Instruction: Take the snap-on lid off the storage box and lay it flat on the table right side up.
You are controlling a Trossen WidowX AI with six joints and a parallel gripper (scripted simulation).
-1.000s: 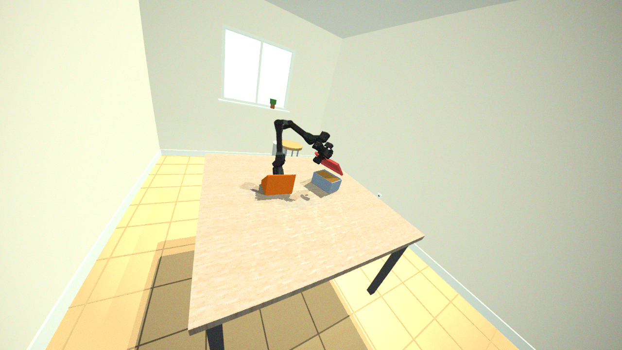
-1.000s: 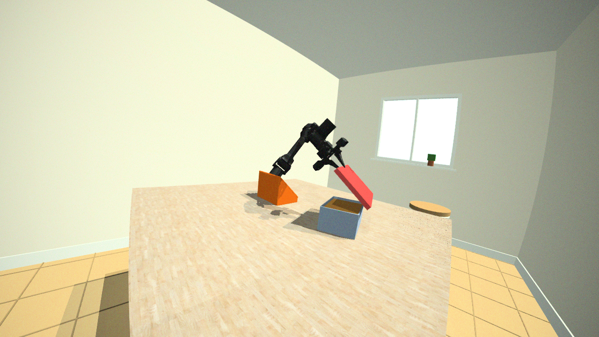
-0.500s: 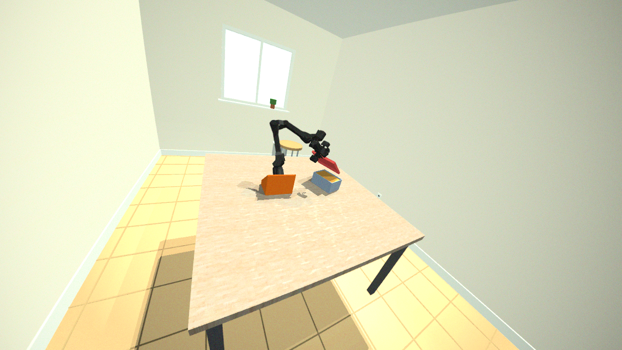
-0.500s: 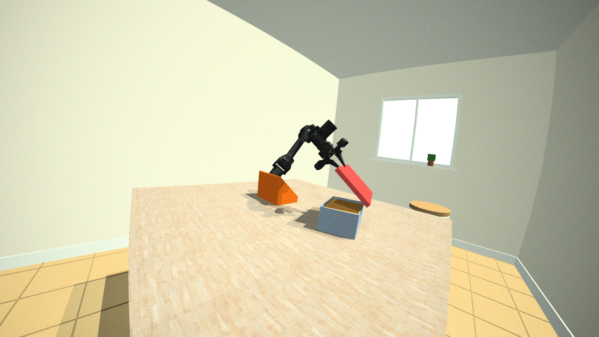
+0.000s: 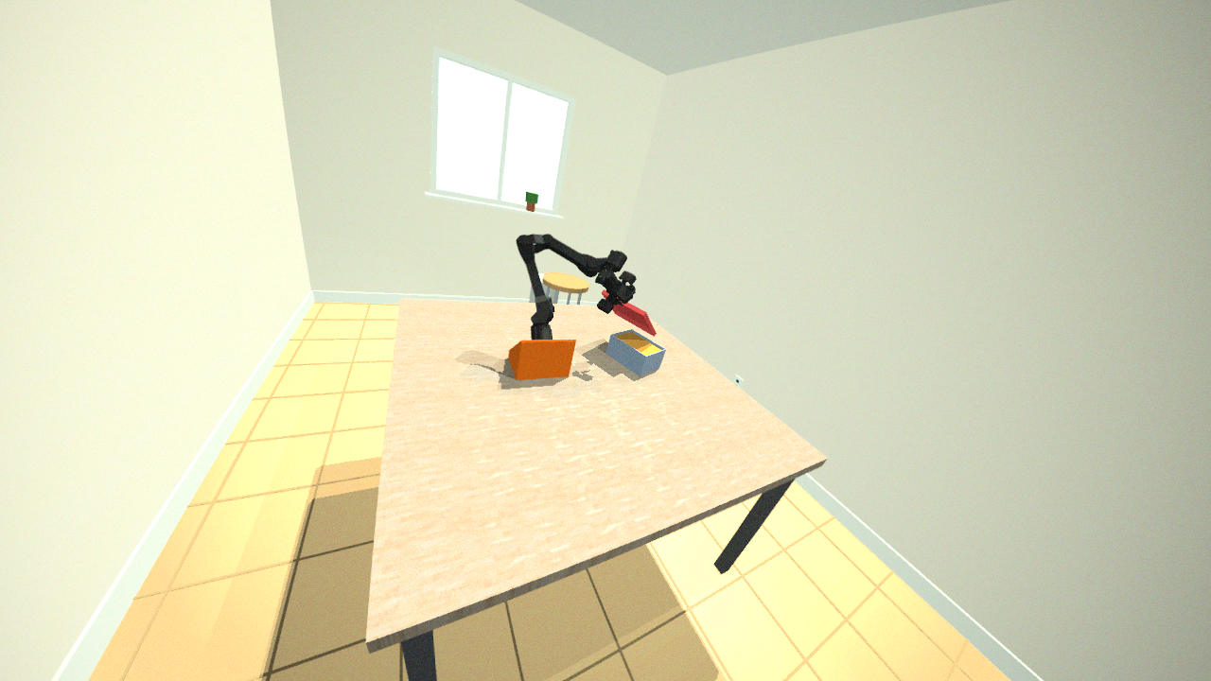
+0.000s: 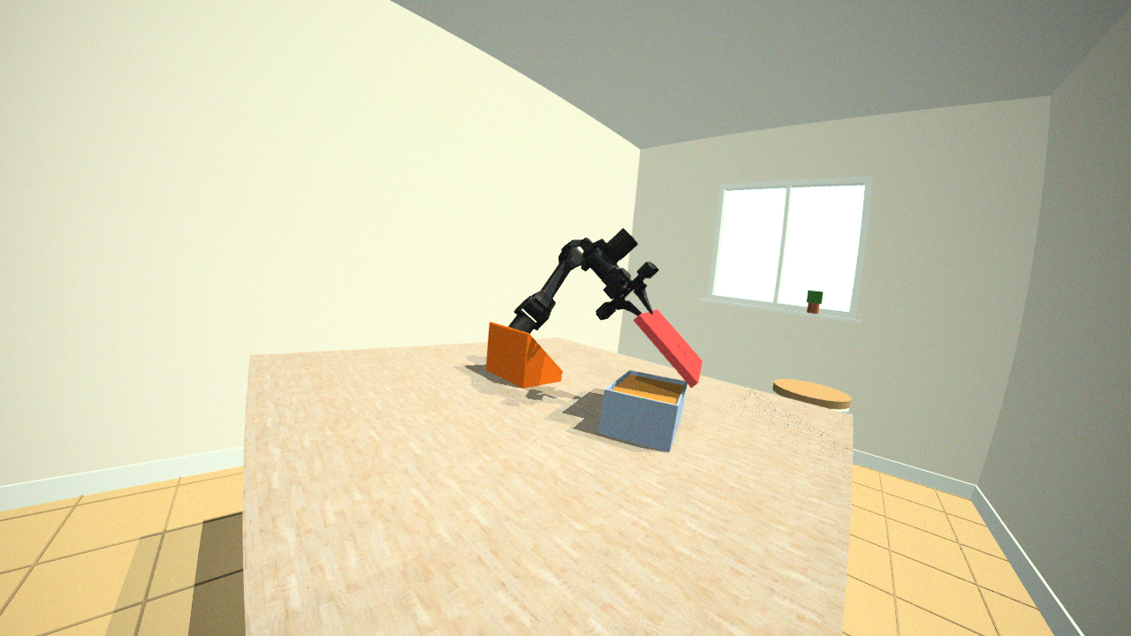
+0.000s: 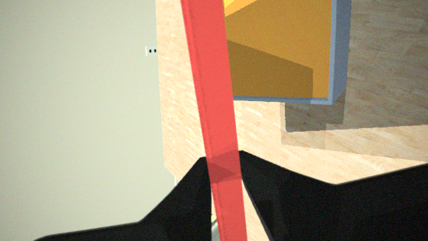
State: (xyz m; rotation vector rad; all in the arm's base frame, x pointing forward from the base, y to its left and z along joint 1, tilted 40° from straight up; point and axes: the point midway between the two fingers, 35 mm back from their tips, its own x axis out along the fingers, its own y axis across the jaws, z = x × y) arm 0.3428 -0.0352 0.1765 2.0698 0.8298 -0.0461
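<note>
The red lid is 60 mm ahead of my gripper tip, 50 mm below it and 20 mm to the left of it. Also, from my gripper tip: blue storage box 190 mm below, 90 mm to the right, 70 mm ahead.
</note>
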